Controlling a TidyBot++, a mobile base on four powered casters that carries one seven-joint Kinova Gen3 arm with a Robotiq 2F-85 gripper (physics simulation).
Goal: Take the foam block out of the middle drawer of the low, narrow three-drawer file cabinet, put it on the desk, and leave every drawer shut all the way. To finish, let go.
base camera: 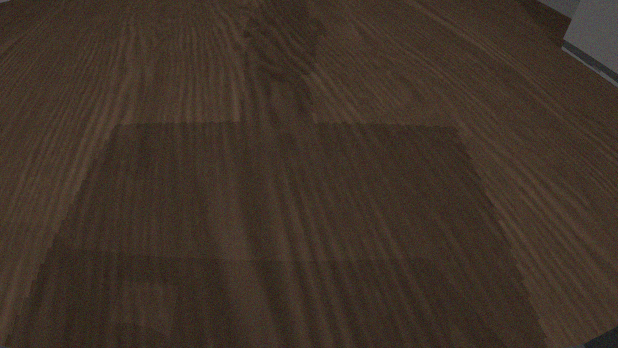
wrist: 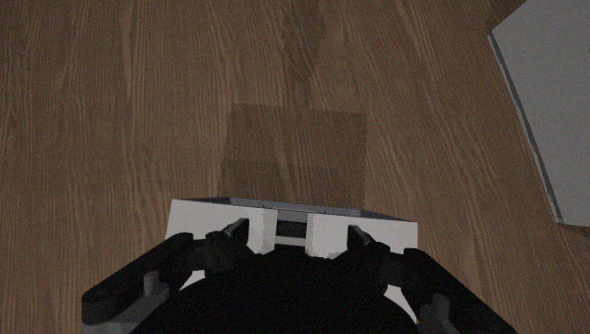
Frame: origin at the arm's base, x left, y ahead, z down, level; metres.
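Seen in the pictures: gripper, fingertip midpoint: (wrist: 297, 232).
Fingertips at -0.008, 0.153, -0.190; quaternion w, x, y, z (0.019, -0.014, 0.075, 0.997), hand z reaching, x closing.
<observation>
A point is followed by its place in that frame, as x, y, z.
My gripper (wrist: 297, 232) {-0.008, 0.153, -0.190} is open and empty in the wrist view, its two black fingers standing wide apart above the white top of my own base (wrist: 395, 232) {-0.206, 0.128, 0.014}. The foam block, the drawers and the desk cannot be made out in either view. A pale grey, straight-edged body (base camera: 600, 35) {-0.893, 0.924, 0.288} (wrist: 550, 110) {-0.981, 0.598, 0.280} is cut off by the right edge of both views; I cannot tell whether it is part of the file cabinet or other furniture.
Dark brown wood floor (base camera: 500, 125) {-0.392, 0.579, 0.397} (wrist: 100, 125) {0.931, 0.409, 0.397} spreads ahead of the base. Shadows of the base and arm lie on it. The pale body stands ahead to the right, with a dark strip along its lower edge.
</observation>
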